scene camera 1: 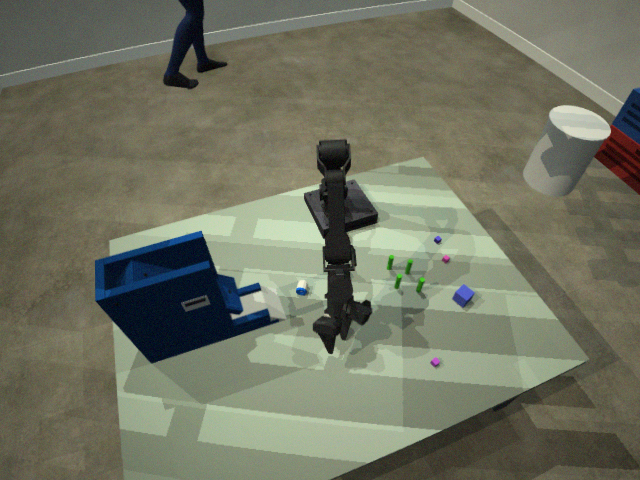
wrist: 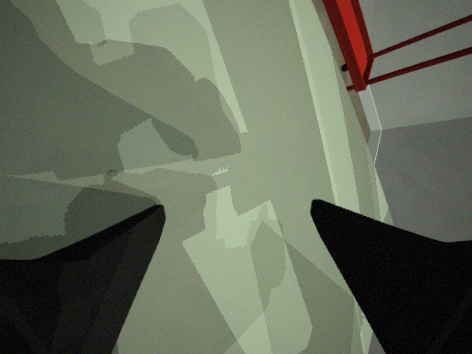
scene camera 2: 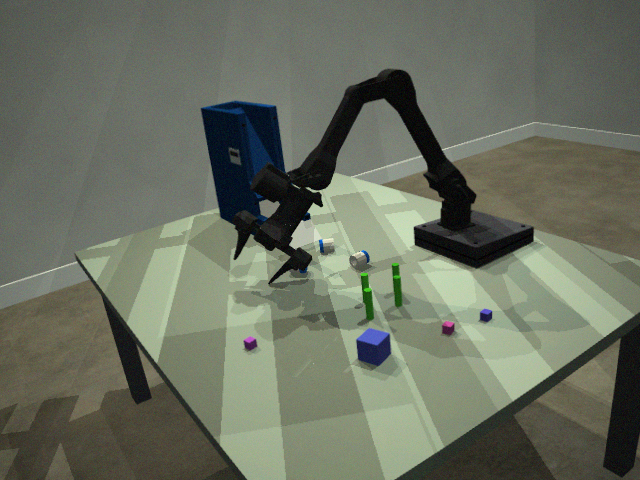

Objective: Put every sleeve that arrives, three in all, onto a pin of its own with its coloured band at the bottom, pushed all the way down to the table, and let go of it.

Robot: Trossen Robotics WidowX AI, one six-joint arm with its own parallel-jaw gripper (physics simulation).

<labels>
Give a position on a blue cube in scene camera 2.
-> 373, 346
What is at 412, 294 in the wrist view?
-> My gripper.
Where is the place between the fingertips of my gripper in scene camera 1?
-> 337, 346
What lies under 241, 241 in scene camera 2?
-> My gripper.
</labels>
